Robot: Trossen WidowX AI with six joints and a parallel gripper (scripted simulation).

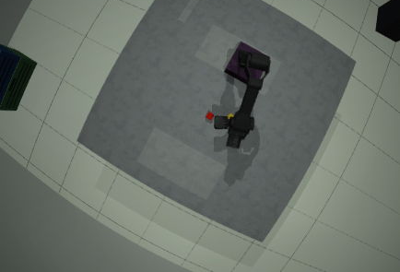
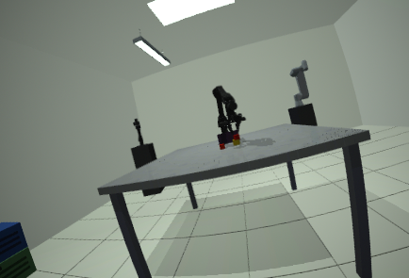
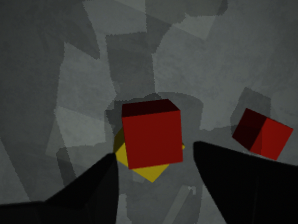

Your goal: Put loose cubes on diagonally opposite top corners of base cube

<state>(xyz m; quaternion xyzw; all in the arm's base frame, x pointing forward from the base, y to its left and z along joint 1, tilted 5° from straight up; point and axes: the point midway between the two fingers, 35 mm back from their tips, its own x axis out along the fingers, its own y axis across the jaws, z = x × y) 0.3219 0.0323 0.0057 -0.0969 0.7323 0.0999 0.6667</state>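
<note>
The yellow cube is 6 cm below my gripper tip, 2 cm behind it and 1 cm to the right of it.
</note>
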